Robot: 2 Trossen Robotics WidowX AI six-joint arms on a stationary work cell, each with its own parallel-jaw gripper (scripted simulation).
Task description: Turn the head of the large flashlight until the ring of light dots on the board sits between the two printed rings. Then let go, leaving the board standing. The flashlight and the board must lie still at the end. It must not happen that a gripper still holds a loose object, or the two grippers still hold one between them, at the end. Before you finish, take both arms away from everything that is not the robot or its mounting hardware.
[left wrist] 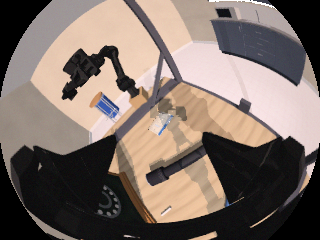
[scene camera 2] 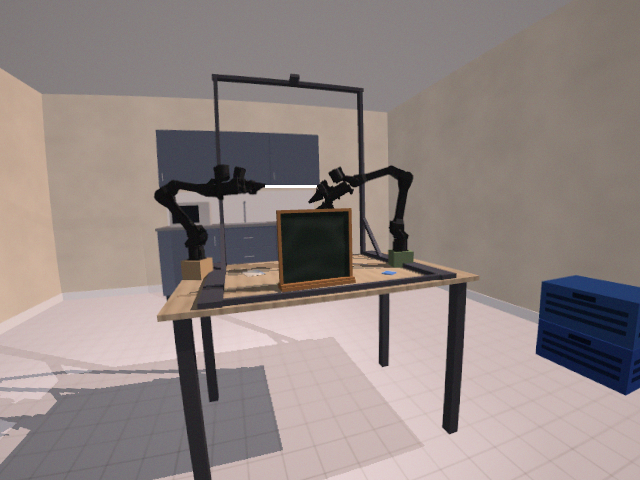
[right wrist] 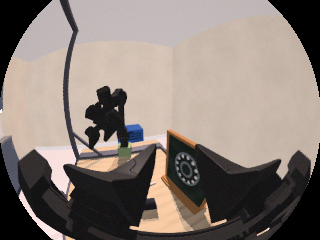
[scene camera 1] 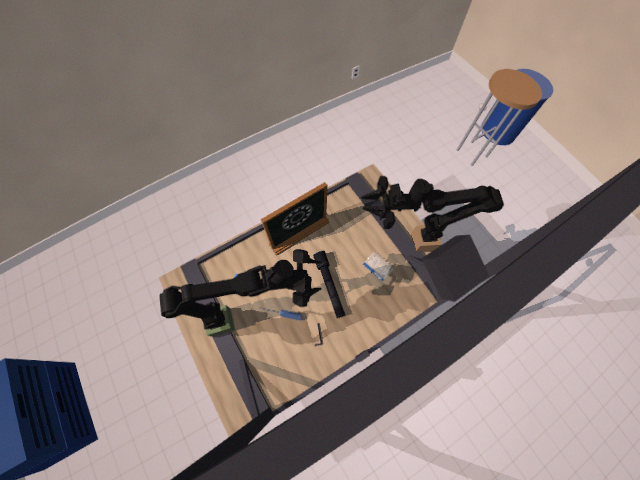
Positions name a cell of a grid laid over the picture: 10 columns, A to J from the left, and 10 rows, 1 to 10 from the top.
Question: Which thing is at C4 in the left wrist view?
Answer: My right gripper.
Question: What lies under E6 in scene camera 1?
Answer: My left gripper.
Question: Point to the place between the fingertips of my right gripper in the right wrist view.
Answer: F7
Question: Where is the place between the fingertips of my left gripper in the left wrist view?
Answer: E6
